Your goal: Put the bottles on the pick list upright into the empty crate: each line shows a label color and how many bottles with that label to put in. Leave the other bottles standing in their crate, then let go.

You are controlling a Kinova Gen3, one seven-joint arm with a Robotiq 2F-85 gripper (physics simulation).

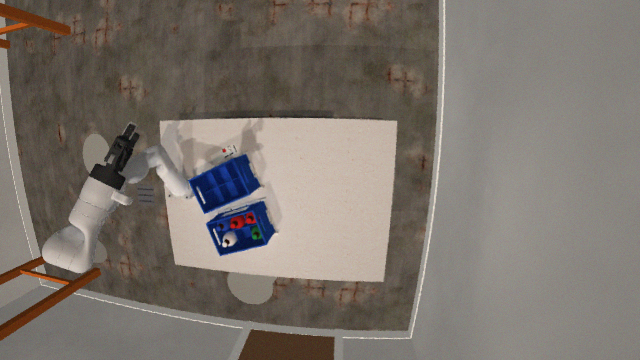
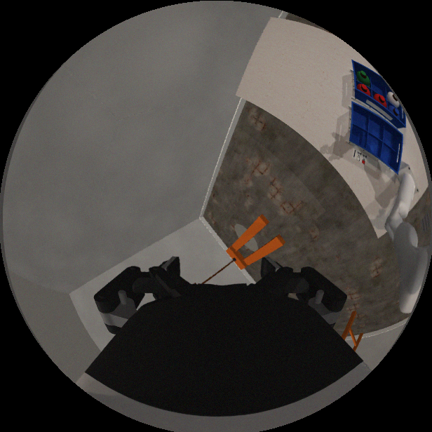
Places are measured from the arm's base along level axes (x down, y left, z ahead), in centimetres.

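Where they show: gripper, fingertip midpoint: (image 1: 135, 128); arm's base, link origin: (image 1: 181, 188).
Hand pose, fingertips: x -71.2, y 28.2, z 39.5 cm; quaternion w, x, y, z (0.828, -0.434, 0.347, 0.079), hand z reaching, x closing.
Each offset is from my fingertips to the centre of the thing. "spot": to the spot under its first point. Level surfaces: height alone.
The pick list @(dx +79.1, dy -13.5, dz -14.2 cm) (image 1: 230, 150) (image 2: 359, 157) lies beside the empty crate; a red mark shows, but its lines are too small to read. The empty blue crate @(spot: dx +62.6, dy -35.4, dz -7.4 cm) (image 1: 230, 201) (image 2: 376, 154) has divided compartments. Next to it, the other blue crate @(dx +70.4, dy -52.0, dz -7.8 cm) (image 1: 242, 249) holds a green bottle @(dx +70.7, dy -54.5, dz +1.5 cm) (image 1: 256, 232) (image 2: 363, 77), two red bottles @(dx +70.7, dy -48.1, dz -9.0 cm) (image 1: 237, 222) @(dx +70.7, dy -45.9, dz +0.0 cm) (image 1: 250, 218) (image 2: 363, 90) (image 2: 380, 99), a white bottle @(dx +70.7, dy -58.1, dz -15.8 cm) (image 1: 229, 239) (image 2: 393, 98) and a blue one @(dx +70.7, dy -49.2, dz -17.2 cm) (image 1: 222, 227) (image 2: 396, 112). My gripper (image 1: 133, 131) (image 2: 220, 266) is open and empty, off the table's left side, away from both crates.
Both crates stand on the left part of the pale table @(dx +79.2 cm) (image 1: 330, 200) (image 2: 300, 75). The arm's base section (image 1: 175, 182) is at the table's left edge, close to the empty crate. Orange frames (image 1: 45, 306) (image 2: 250, 235) stand beyond the arm, near the walls.
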